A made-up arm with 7 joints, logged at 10 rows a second.
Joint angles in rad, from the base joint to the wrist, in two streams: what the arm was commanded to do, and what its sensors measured. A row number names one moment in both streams.
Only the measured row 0 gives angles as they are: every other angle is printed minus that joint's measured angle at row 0.
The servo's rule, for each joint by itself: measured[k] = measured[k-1] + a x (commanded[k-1-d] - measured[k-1]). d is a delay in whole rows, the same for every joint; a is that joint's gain. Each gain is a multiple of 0.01, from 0.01 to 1. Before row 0 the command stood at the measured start. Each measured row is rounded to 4 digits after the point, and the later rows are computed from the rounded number. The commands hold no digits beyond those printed.
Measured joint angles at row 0:
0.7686, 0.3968, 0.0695, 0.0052, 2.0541, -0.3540, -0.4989
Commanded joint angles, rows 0 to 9:
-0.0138, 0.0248, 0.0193, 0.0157, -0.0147, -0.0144, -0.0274
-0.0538, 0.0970, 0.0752, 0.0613, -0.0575, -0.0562, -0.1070
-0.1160, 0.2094, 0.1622, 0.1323, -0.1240, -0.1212, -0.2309
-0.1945, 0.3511, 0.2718, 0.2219, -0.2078, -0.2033, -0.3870
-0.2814, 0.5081, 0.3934, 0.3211, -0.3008, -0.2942, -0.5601
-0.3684, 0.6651, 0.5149, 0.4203, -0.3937, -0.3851, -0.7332
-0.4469, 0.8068, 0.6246, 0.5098, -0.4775, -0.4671, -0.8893
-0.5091, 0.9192, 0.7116, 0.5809, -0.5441, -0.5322, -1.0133
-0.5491, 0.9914, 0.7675, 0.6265, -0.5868, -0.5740, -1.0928
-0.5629, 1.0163, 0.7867, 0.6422, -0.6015, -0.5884, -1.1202
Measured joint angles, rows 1 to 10:
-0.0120, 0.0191, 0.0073, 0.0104, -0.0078, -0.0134, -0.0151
-0.0484, 0.0791, 0.0331, 0.0440, -0.0341, -0.0532, -0.0656
-0.1072, 0.1794, 0.0822, 0.1023, -0.0817, -0.1164, -0.1565
-0.1832, 0.3116, 0.1542, 0.1812, -0.1485, -0.1972, -0.2833
-0.2686, 0.4629, 0.2451, 0.2735, -0.2292, -0.2874, -0.4355
-0.3554, 0.6186, 0.3476, 0.3704, -0.3164, -0.3783, -0.5992
-0.4350, 0.7635, 0.4529, 0.4624, -0.4018, -0.4609, -0.7588
-0.4995, 0.8834, 0.5512, 0.5406, -0.4772, -0.5272, -0.8988
-0.5427, 0.9666, 0.6334, 0.5973, -0.5353, -0.5707, -1.0055
-0.5603, 1.0049, 0.6917, 0.6269, -0.5704, -0.5872, -1.0686
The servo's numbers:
d 0
a 0.87 0.77 0.38 0.66 0.53 0.93 0.55

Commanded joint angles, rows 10 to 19:
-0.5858, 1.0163, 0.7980, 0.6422, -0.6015, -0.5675, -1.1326
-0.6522, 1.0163, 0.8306, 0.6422, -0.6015, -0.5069, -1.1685
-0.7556, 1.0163, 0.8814, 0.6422, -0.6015, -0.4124, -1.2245
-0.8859, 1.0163, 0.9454, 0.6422, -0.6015, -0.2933, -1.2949
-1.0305, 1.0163, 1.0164, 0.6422, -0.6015, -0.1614, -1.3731
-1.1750, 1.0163, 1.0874, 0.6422, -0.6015, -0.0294, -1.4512
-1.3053, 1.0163, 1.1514, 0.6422, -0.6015, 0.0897, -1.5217
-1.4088, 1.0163, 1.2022, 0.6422, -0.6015, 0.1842, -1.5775
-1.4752, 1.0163, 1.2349, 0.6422, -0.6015, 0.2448, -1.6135
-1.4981, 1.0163, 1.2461, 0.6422, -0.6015, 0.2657, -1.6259
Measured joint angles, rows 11 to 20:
-0.5825, 1.0137, 0.7321, 0.6370, -0.5869, -0.5689, -1.1038
-0.6431, 1.0157, 0.7695, 0.6404, -0.5946, -0.5112, -1.1394
-0.7410, 1.0162, 0.8120, 0.6416, -0.5983, -0.4193, -1.1862
-0.8671, 1.0163, 0.8627, 0.6420, -0.6000, -0.3021, -1.2460
-1.0093, 1.0163, 0.9211, 0.6421, -0.6008, -0.1712, -1.3159
-1.1535, 1.0163, 0.9843, 0.6422, -0.6012, -0.0393, -1.3903
-1.2856, 1.0163, 1.0478, 0.6422, -0.6014, 0.0807, -1.4626
-1.3928, 1.0163, 1.1065, 0.6422, -0.6015, 0.1770, -1.5258
-1.4645, 1.0163, 1.1553, 0.6422, -0.6015, 0.2401, -1.5740
-1.4937, 1.0163, 1.1898, 0.6422, -0.6015, 0.2639, -1.6025

